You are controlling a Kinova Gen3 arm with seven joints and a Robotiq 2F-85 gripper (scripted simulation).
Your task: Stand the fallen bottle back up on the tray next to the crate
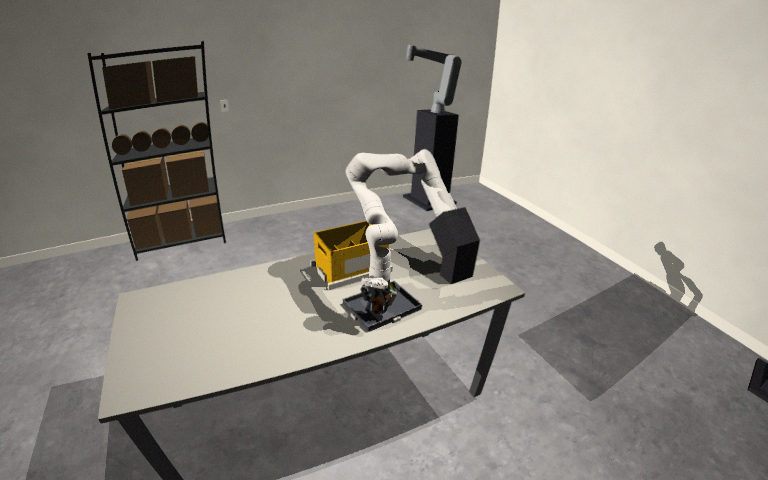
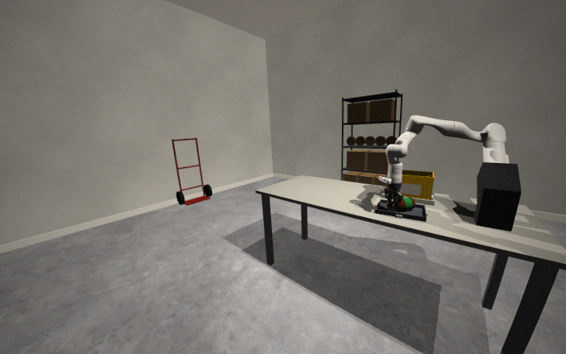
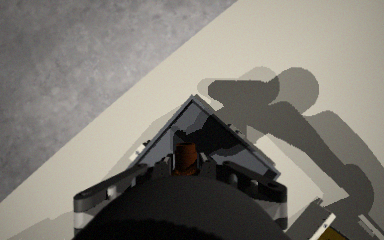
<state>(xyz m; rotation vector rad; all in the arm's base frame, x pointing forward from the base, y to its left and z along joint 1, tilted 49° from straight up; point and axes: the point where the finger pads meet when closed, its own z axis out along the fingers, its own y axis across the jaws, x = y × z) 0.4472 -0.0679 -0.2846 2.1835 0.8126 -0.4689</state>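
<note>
Right now my hand is 4 cm past the bottle and 3 cm to the left of it. The rest, counted from my hand: yellow crate 33 cm to the right, 7 cm behind, 4 cm above; then tray 4 cm to the right, 4 cm behind, 3 cm below.
</note>
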